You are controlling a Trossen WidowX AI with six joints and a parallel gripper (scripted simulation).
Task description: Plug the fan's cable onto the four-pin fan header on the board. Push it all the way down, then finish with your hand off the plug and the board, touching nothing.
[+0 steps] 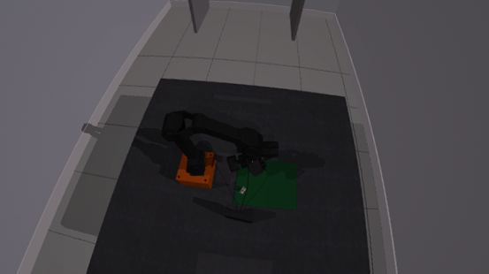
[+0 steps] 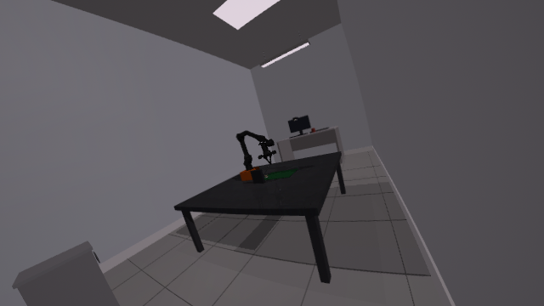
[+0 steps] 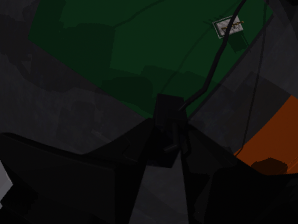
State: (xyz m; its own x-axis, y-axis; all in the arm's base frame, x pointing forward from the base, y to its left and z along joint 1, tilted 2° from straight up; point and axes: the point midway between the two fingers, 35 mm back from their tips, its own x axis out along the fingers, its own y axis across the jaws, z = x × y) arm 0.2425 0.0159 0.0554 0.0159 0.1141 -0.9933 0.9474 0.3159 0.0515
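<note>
The black plug is 1 cm to the left of my gripper tip and 1 cm below it. Also, from my gripper tip: black fan: 5 cm behind, 22 cm to the right, 6 cm below; green board: 9 cm ahead, 6 cm to the right, 14 cm below.
</note>
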